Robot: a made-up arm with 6 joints. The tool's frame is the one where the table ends. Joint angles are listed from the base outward.
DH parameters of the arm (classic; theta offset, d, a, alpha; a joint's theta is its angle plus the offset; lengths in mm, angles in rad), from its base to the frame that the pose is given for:
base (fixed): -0.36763 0 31.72 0
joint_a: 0.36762 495.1 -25 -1.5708
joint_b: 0.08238 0 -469.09 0
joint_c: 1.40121 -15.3 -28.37 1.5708
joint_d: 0 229.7 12.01 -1.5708
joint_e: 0 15 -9.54 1.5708
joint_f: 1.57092 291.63 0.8 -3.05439
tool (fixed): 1.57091 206.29 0 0
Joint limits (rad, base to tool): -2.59..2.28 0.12..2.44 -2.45..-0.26 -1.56..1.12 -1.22..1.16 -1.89..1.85
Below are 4 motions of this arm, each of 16 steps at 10 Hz.
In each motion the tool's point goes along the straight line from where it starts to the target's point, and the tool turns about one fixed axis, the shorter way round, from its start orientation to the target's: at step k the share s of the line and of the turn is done. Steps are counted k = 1, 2, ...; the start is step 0. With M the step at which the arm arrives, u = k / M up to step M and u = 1 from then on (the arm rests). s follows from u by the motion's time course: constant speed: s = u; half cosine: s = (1 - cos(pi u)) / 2; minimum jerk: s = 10 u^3 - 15 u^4 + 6 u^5.
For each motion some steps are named. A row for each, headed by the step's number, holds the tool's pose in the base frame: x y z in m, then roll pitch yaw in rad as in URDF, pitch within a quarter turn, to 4 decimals.
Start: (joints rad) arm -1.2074 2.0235 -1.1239 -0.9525 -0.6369 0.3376
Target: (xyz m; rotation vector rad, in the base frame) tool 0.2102 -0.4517 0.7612 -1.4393 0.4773 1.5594
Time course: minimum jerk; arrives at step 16
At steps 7, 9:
7: 0.2203 -0.4304 0.7428 0.2059 1.2196 2.5818
9: 0.2165 -0.4384 0.7498 -0.2244 1.2658 2.0671

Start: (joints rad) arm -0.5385 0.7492 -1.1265 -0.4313 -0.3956 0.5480
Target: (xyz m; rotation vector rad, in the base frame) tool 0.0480 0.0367 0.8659 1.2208 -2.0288 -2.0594
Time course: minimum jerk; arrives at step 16
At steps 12, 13, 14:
12: 0.0374 0.0380 0.8834 1.7755 0.6436 -2.3791
13: 0.0430 0.0373 0.8741 1.7501 0.5859 -2.4527
14: 0.0464 0.0369 0.8686 1.7378 0.5507 -2.4945

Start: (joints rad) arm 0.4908 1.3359 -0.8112 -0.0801 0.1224 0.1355
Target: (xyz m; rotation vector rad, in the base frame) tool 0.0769 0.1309 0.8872 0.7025 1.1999 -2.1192
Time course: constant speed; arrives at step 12
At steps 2, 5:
2: 0.1894 0.0920 0.8585 -0.2195 0.8992 -2.7699
5: 0.1556 0.1037 0.8671 -0.4337 0.8609 -2.7959

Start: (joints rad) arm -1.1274 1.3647 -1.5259 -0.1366 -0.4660 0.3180
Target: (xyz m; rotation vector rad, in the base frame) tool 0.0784 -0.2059 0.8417 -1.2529 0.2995 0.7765
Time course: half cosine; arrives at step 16
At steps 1, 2, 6, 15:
1: 0.1096 -0.1769 1.1053 -2.9408 0.9409 -0.7924
2: 0.1087 -0.1777 1.0977 -2.8885 0.9553 -0.7548
6: 0.1002 -0.1856 1.0257 -2.3122 1.0221 -0.3150
15: 0.0787 -0.2056 0.8443 -1.1755 0.6517 0.4628

